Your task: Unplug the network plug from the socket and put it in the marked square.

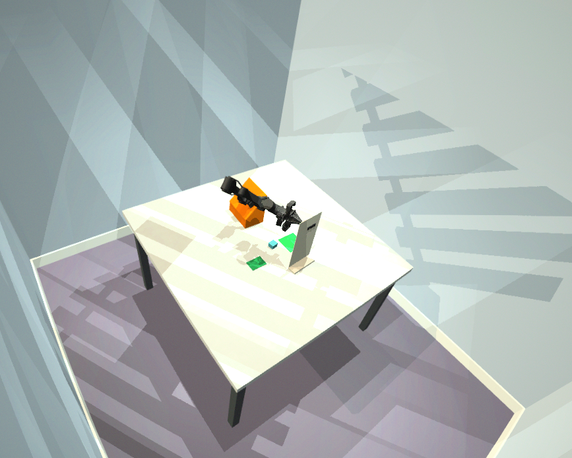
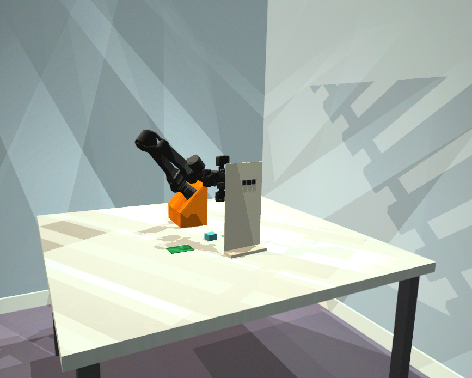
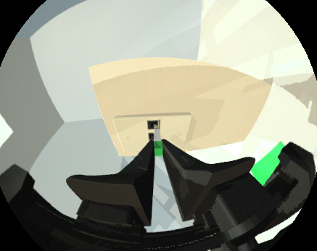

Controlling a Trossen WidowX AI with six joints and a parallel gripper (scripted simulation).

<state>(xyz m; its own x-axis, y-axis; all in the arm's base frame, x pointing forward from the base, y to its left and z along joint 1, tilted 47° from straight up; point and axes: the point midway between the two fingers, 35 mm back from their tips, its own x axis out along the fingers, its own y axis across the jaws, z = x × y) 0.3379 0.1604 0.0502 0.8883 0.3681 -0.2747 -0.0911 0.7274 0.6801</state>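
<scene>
My gripper tip is 270 mm above the green marked square, 100 mm past it and 60 mm to the right of it. Round my gripper tip: upright panel: 110 mm below, 50 mm ahead, 20 mm to the left; then network plug: right at my gripper tip.
</scene>
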